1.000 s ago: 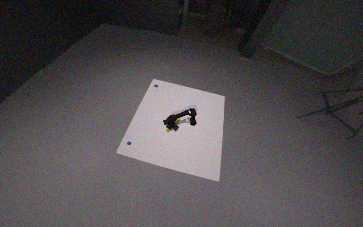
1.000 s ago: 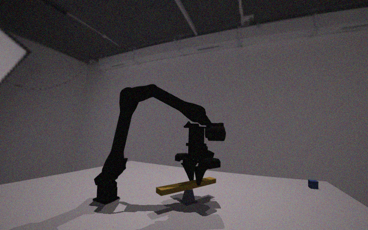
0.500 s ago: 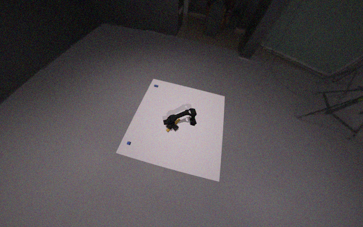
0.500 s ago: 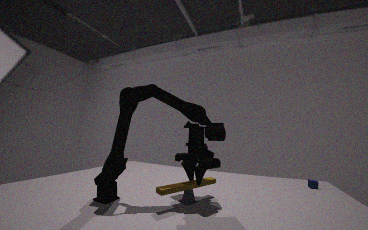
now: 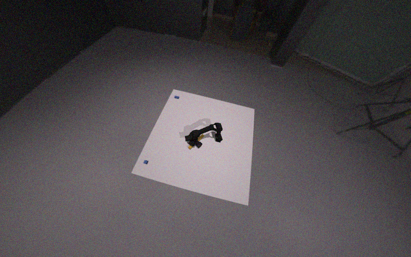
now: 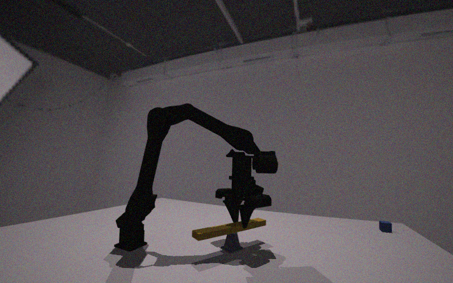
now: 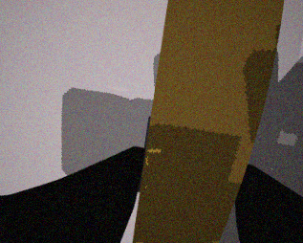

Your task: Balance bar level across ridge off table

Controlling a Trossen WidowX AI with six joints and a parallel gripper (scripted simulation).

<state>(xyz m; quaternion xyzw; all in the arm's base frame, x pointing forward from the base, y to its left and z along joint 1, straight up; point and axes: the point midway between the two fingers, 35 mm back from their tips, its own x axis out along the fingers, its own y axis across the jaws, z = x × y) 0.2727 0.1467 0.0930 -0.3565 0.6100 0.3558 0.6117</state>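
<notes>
Right now the yellow bar is 1 cm behind my gripper tip and 2 cm to the right of it.
</notes>
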